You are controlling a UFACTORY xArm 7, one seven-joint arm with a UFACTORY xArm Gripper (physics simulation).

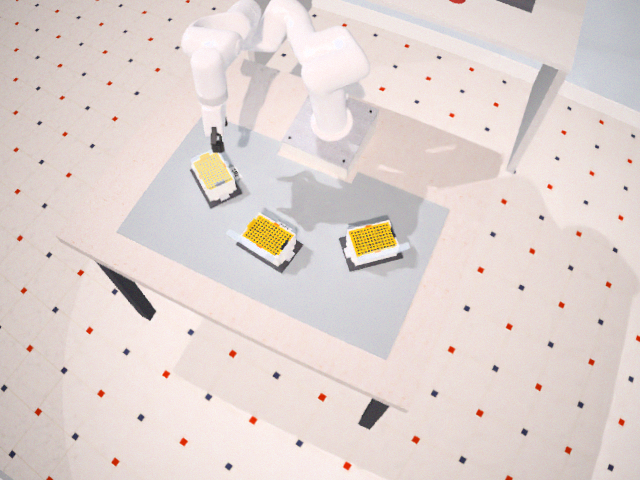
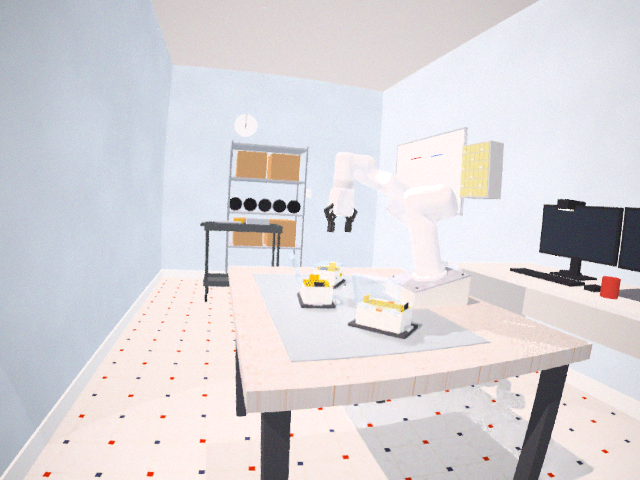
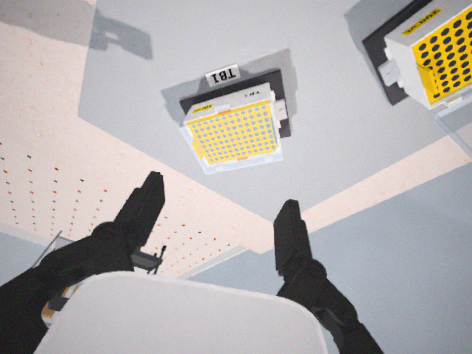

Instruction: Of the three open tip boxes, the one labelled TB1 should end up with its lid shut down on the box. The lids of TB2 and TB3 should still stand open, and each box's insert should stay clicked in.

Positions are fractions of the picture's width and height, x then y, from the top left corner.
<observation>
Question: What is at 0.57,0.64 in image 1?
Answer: A grey mat.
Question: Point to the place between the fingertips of the gripper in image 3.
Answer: At 0.47,0.56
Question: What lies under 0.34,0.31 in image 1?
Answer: The gripper.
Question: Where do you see a grey mat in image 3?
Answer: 0.73,0.36
</observation>
